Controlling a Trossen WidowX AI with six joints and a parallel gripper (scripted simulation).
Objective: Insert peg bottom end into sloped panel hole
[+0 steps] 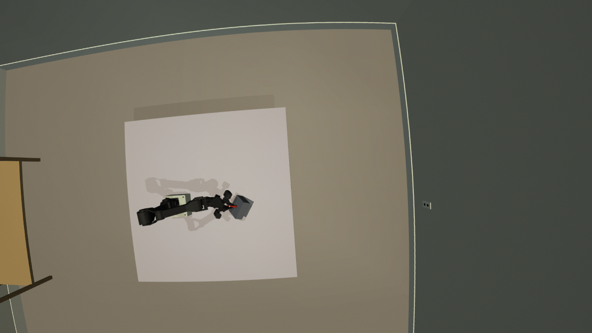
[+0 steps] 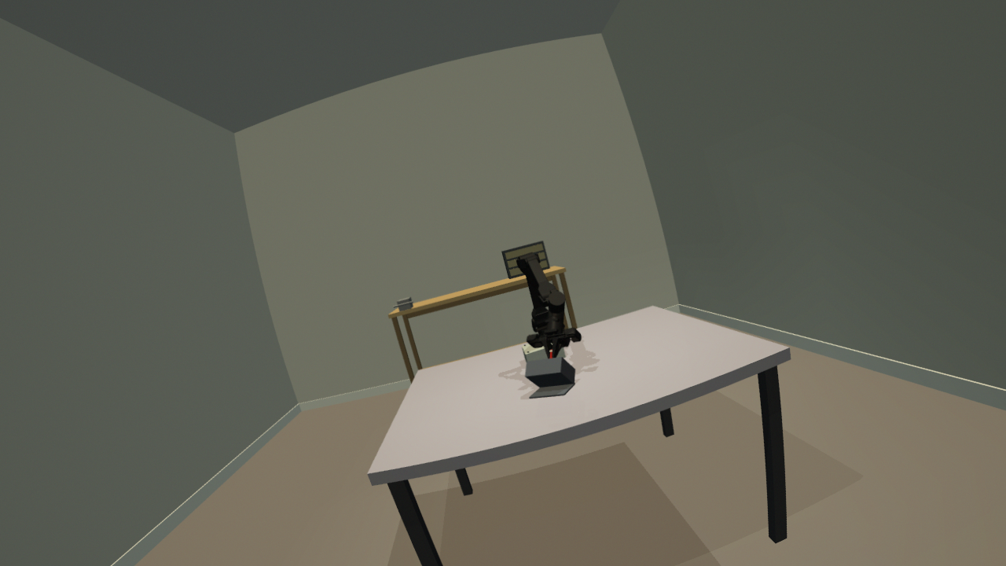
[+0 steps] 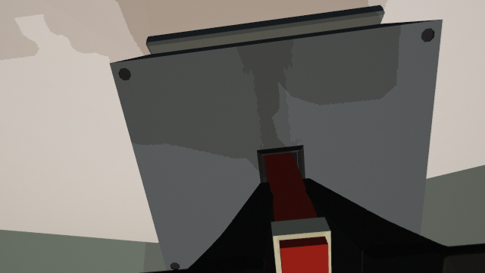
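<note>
Right now my gripper tip is 1 cm to the right of the red peg, 1 cm below it and 1 cm past it. Round my gripper tip: grey sloped panel block (3 cm below, 3 cm ahead, 2 cm to the right).
</note>
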